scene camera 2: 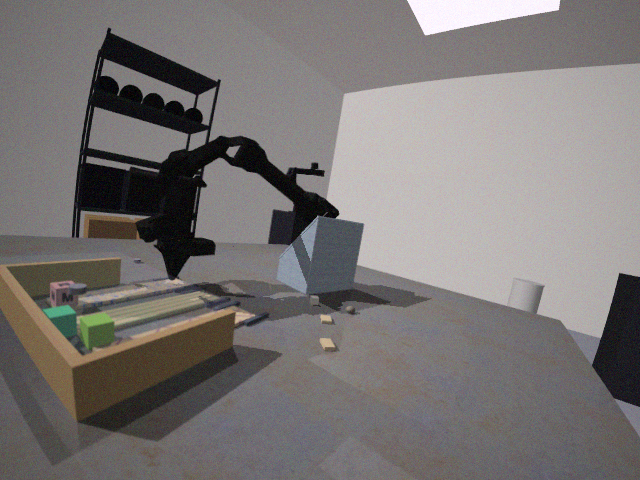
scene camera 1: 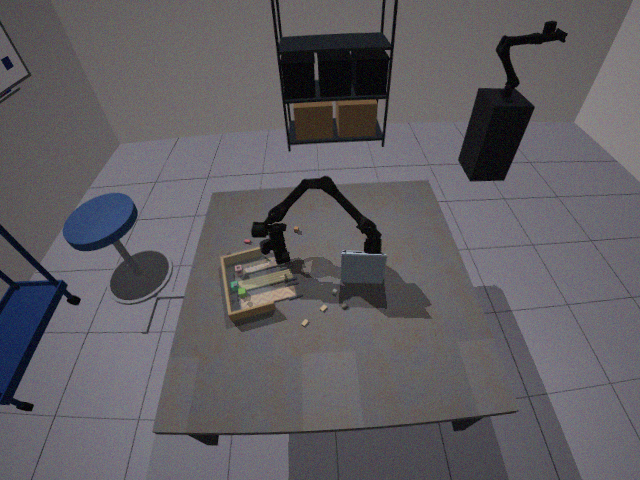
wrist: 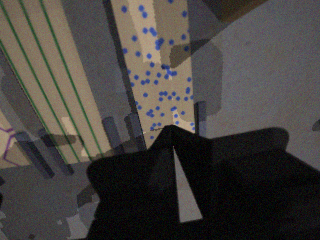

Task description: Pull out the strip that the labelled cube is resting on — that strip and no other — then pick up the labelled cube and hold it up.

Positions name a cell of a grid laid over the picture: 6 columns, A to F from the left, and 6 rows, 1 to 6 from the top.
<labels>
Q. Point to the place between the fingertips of my gripper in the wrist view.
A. At D4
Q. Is my gripper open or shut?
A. Shut.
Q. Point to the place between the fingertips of my gripper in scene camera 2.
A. At B4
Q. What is my gripper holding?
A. Nothing.
</labels>
